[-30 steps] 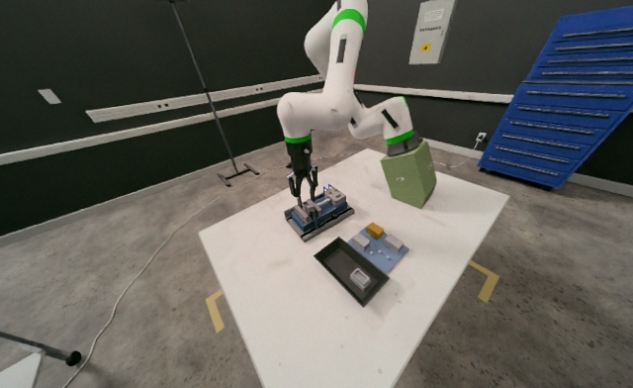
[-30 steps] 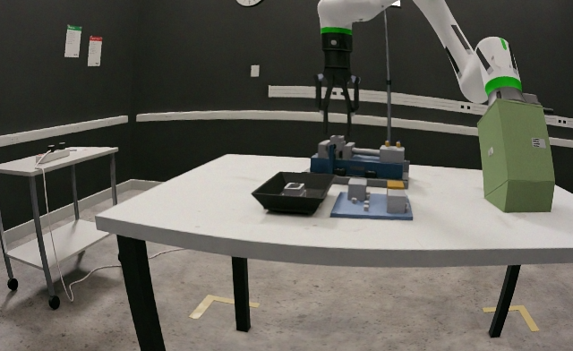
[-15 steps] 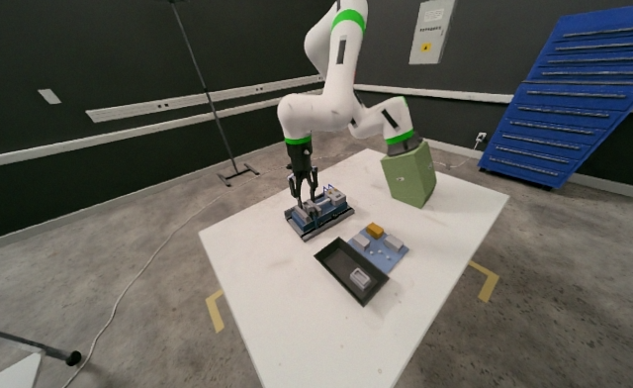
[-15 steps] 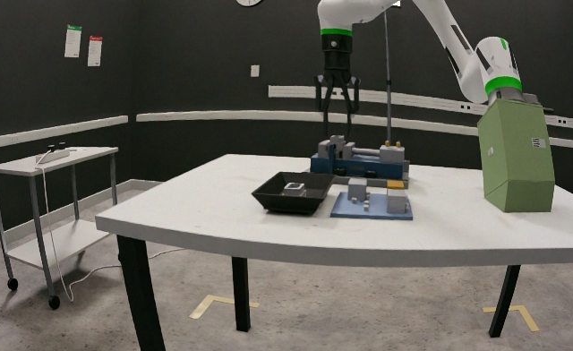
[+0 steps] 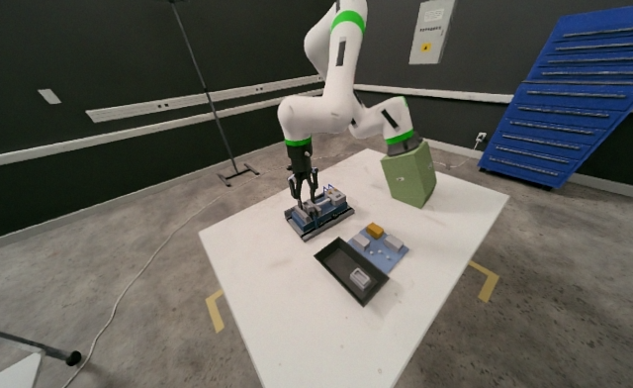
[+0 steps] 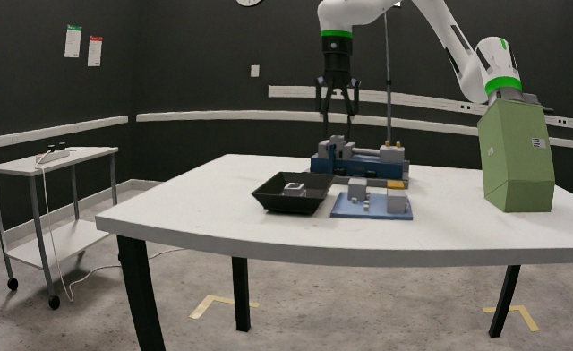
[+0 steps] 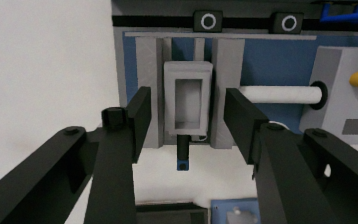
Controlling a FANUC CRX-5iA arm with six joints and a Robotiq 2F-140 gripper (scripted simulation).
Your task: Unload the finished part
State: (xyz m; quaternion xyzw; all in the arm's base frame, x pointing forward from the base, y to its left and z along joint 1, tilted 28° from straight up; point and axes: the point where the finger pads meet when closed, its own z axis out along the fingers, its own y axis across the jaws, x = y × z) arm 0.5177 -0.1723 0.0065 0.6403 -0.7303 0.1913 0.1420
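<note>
Now: hand 100 mm above the blue vise, 70 mm past it and 10 mm to the right of it. Round my hand: grey actuator box 160 mm behind, 60 mm below, 20 mm to the left; blue plate 310 mm to the left, 140 mm below, 100 mm behind; orange block 270 mm to the left, 150 mm behind, 110 mm below.
</note>
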